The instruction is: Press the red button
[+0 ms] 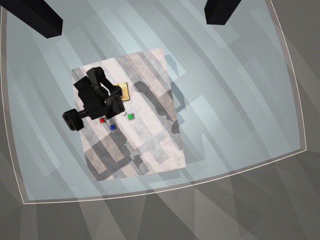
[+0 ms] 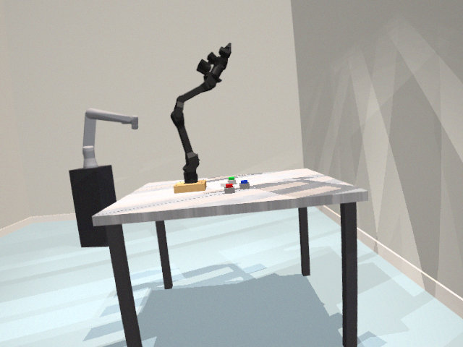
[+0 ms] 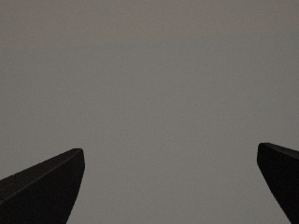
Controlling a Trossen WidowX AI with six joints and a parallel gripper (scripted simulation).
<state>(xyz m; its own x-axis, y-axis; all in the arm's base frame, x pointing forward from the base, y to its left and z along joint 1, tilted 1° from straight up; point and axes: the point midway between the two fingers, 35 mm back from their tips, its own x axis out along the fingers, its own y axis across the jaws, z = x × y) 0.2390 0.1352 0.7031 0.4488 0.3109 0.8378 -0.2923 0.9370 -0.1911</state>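
The red button lies 73 cm below my gripper tip, 33 cm to the right of it and 3 cm behind it. The rest, counted from my gripper tip: green button (73 cm below, 7 cm to the right, 5 cm behind); then blue button (73 cm below, 23 cm to the right, 4 cm ahead).
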